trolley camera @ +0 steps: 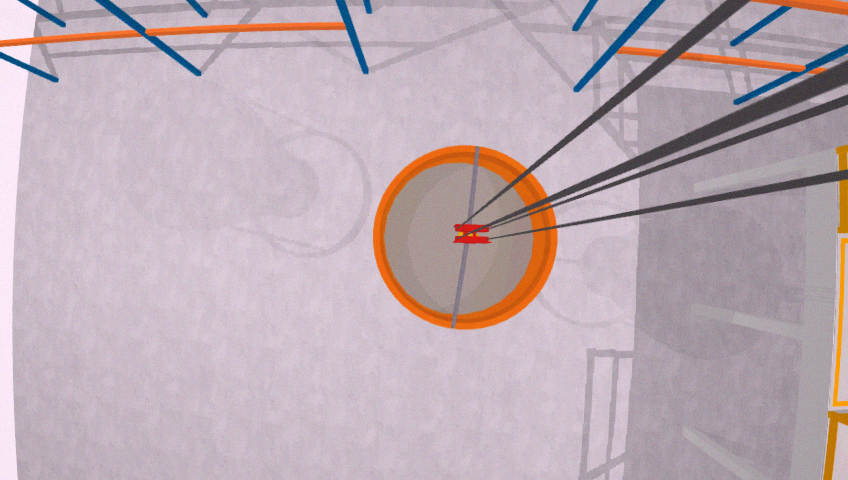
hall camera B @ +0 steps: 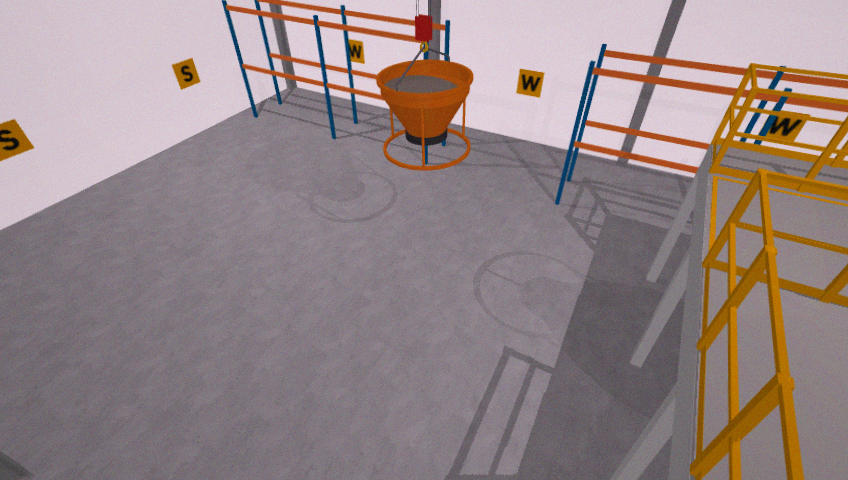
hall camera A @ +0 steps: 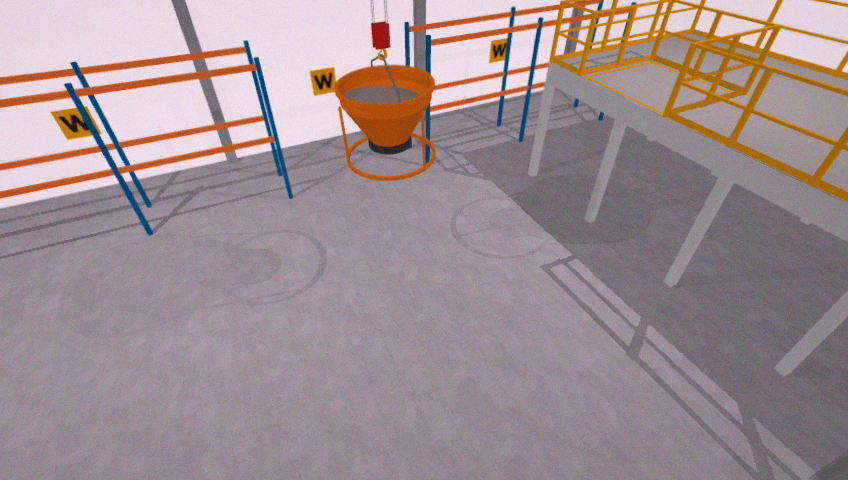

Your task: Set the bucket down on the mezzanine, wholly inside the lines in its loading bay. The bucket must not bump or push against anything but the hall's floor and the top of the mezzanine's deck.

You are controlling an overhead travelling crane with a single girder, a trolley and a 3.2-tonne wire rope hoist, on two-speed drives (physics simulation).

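Note:
The orange bucket (hall camera A: 386, 123) (hall camera B: 423, 113) (trolley camera: 542, 258), filled with grey material, hangs upright, its ring foot clear of the floor. My gripper, the yellow hook (hall camera A: 382, 54) (hall camera B: 423, 46) (trolley camera: 467, 233) under the red block, holds the bucket's bail. The mezzanine (hall camera A: 684, 136) (hall camera B: 821, 368) (trolley camera: 818, 267) stands to the right, apart from the bucket. Thin yellow bay lines (hall camera A: 624, 95) (hall camera B: 711, 220) (trolley camera: 838, 327) show at its near edge, in a gap of the railing. Part of the bay is cut off in the trolley view. I cannot tell the foot's height against the deck.
Yellow railings (hall camera A: 748, 104) (hall camera B: 766, 297) stand on the deck on both sides of the bay. One rack (hall camera A: 109, 160) (hall camera B: 324, 77) with blue posts and orange beams stands along the W wall; another rack (hall camera A: 531, 77) (hall camera B: 574, 133) stands nearer the mezzanine.

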